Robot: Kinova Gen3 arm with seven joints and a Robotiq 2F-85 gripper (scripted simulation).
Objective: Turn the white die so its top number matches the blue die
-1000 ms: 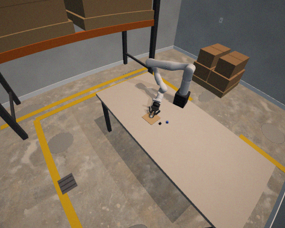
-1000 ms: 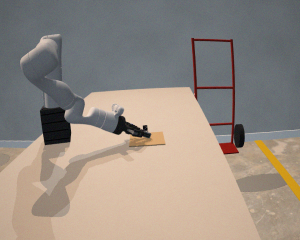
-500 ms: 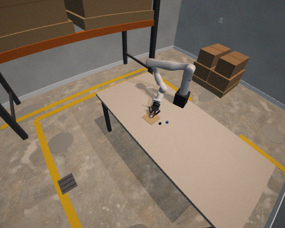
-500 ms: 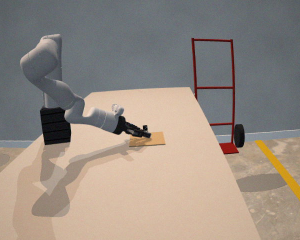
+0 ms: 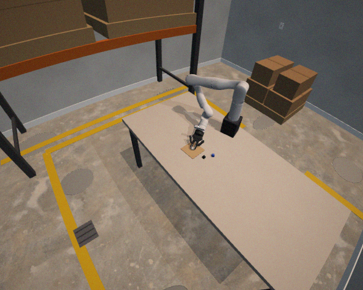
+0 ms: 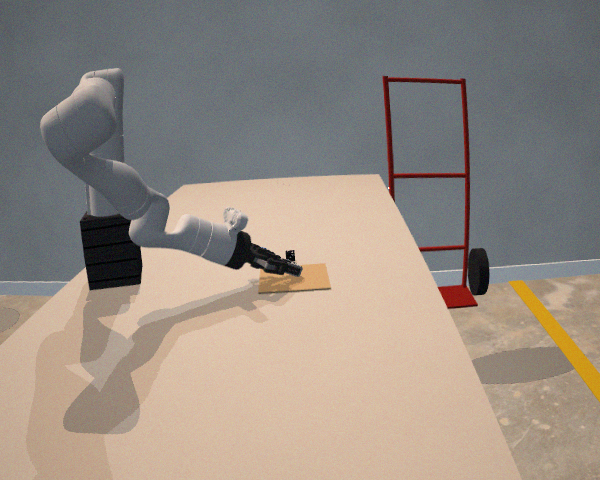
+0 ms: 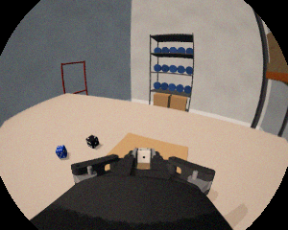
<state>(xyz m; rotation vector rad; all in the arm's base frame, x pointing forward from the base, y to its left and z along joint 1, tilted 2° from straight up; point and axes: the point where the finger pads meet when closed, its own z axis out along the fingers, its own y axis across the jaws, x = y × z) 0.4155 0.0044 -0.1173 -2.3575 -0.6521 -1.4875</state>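
Now: the tan mat 10 mm ahead of my hand and 20 mm below it. Round my hand: blue die 90 mm behind, 140 mm to the left, 20 mm below; then white die 10 mm ahead, 10 mm to the left, 10 mm below; then black die 20 mm behind, 120 mm to the left, 20 mm below.
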